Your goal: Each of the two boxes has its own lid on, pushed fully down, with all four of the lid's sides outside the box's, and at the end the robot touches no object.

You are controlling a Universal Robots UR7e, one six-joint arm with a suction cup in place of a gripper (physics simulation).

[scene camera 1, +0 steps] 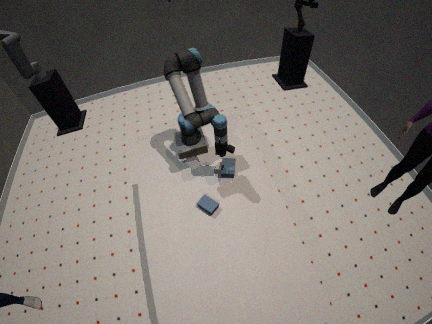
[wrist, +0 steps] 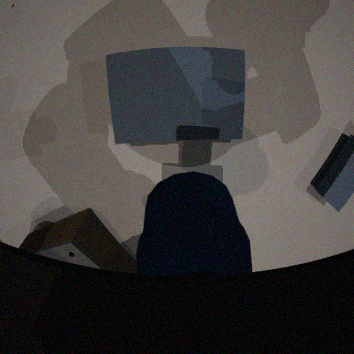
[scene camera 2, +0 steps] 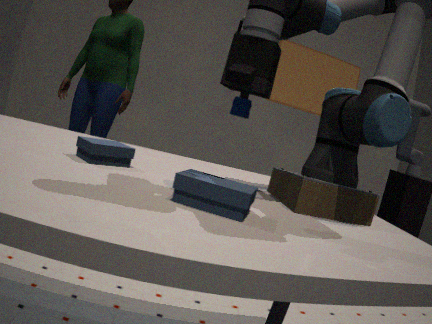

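The larger blue-grey box stands near the robot's base. Its lid covers its top, looks level and overhangs the visible sides; a darker band of box shows below it. The smaller box stands apart, with its own blue-grey lid on top, looking level. Whether either lid is fully down on all four sides cannot be told. My gripper, a blue suction cup, hangs above the table beside the larger box, touching neither box, open and holding nothing.
The robot's base block stands close to the larger box. Arm shadows fall around both the larger box and the table top. Dark pedestals and people stand farther out.
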